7 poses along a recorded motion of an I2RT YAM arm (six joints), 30 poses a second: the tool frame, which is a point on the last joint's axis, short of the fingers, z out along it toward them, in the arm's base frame.
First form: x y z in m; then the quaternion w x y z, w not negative.
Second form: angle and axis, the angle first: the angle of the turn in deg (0 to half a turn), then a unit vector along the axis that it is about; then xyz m. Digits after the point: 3 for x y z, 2 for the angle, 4 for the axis.
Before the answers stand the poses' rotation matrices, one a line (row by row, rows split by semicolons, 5 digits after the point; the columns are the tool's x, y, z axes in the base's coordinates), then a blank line. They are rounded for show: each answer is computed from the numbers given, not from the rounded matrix.
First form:
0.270, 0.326, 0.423, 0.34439, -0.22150, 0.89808, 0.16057
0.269, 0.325, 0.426, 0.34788, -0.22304, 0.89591, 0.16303
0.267, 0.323, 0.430, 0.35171, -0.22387, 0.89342, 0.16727
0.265, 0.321, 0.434, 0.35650, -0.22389, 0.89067, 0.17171
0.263, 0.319, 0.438, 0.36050, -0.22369, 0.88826, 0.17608
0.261, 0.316, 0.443, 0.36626, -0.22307, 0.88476, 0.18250
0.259, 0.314, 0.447, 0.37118, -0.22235, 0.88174, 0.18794
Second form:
-0.66467 -0.50845 0.54745; -0.28725 0.85031 0.44098; -0.68971 0.13585 -0.71122
-0.65847 -0.51308 0.55061; -0.28622 0.84735 0.44730; -0.69606 0.13694 -0.70480
-0.65236 -0.51768 0.55356; -0.28236 0.84381 0.45636; -0.70335 0.14141 -0.69664
-0.64556 -0.52126 0.55816; -0.27640 0.84078 0.46551; -0.71194 0.14624 -0.68685
-0.64001 -0.52434 0.56166; -0.27043 0.83792 0.47409; -0.71920 0.15153 -0.67807
-0.63219 -0.52840 0.56668; -0.26104 0.83387 0.48633; -0.72952 0.15953 -0.66510
-0.62557 -0.53163 0.57099; -0.25259 0.83048 0.49649; -0.73814 0.16636 -0.65381

139.71, -0.2359, 0.9566, 0.1710, 0.270, 0.326, 0.423
139.28, -0.2379, 0.9556, 0.1739, 0.269, 0.325, 0.426
138.82, -0.2392, 0.9544, 0.1787, 0.267, 0.323, 0.430
138.23, -0.2396, 0.9533, 0.1838, 0.265, 0.321, 0.434
137.74, -0.2398, 0.9523, 0.1888, 0.263, 0.319, 0.438
137.03, -0.2397, 0.9508, 0.1961, 0.261, 0.316, 0.443
136.42, -0.2395, 0.9496, 0.2024, 0.259, 0.314, 0.447

